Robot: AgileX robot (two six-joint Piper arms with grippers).
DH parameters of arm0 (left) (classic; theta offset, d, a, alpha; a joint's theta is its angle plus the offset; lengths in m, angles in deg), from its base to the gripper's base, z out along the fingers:
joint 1: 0 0.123 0 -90
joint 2: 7.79 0 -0.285 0
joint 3: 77.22 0 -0.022 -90
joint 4: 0 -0.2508 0 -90
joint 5: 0 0 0.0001 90
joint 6: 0 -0.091 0 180
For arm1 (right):
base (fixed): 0 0 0 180
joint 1: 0 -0.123 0 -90
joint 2: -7.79 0 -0.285 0
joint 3: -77.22 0 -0.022 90
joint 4: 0 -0.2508 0 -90
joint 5: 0 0 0.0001 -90
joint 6: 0 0.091 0 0
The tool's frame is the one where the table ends.
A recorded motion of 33 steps. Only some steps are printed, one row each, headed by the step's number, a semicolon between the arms.
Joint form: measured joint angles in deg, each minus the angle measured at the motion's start. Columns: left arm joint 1, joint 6, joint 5, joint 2, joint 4, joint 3; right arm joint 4, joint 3, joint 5, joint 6, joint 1, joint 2.
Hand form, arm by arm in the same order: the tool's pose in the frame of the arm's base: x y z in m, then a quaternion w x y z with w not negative. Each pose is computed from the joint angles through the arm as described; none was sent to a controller.
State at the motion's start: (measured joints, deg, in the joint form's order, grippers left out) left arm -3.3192 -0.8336 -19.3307 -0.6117 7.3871 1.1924; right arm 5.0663 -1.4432 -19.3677 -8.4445 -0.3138 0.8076
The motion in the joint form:
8: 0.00 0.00 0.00 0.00 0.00 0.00; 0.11 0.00 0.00 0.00 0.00 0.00
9: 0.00 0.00 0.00 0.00 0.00 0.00; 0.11 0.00 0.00 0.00 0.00 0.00
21: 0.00 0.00 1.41 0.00 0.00 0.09; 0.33 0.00 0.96 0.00 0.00 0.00
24: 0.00 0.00 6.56 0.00 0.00 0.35; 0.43 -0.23 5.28 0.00 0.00 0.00
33: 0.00 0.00 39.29 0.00 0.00 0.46; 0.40 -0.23 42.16 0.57 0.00 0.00
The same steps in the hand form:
8: 0.0532 -0.0070 0.1766 0.60673 -0.00651 0.79204 -0.06712; 0.0534 -0.0024 0.1751 0.60384 -0.08513 0.78842 -0.08082
9: 0.0532 -0.0070 0.1766 0.60673 -0.00651 0.79204 -0.06712; 0.0534 -0.0024 0.1751 0.60384 -0.08513 0.78842 -0.08082
21: 0.0538 -0.0067 0.1782 0.61581 -0.00747 0.78502 -0.06685; 0.0538 -0.0024 0.1766 0.61029 -0.08611 0.78313 -0.08267
24: 0.0555 -0.0058 0.1846 0.64873 -0.01094 0.75809 -0.06581; 0.0553 -0.0018 0.1819 0.63792 -0.08644 0.76058 -0.08428
33: 0.0493 0.0011 0.2344 0.83546 -0.03170 0.54568 -0.05690; 0.0469 0.0036 0.2386 0.84761 -0.07595 0.51842 -0.08387

